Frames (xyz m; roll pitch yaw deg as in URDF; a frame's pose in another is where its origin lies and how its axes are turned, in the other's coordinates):
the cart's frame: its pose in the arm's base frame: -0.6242 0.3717 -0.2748 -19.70 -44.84 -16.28
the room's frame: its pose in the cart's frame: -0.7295 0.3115 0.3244 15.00 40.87 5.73
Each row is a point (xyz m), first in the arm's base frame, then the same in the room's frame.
Working: the arm's base frame: its pose in the room's frame: 1.4790 -0.4013 0.5164 4.56 2.66 25.12

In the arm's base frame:
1: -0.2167 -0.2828 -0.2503
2: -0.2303 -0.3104 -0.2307
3: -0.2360 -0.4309 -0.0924
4: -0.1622 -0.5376 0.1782
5: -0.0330 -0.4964 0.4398
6: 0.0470 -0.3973 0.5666
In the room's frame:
1: 1.3829 -0.7358 0.2547
2: 1.3836 -0.7675 0.2727
3: 1.4395 -0.8861 0.4011
4: 1.5716 -0.9654 0.6587
5: 1.6909 -0.8871 0.9164
6: 1.7312 -0.7702 1.0468

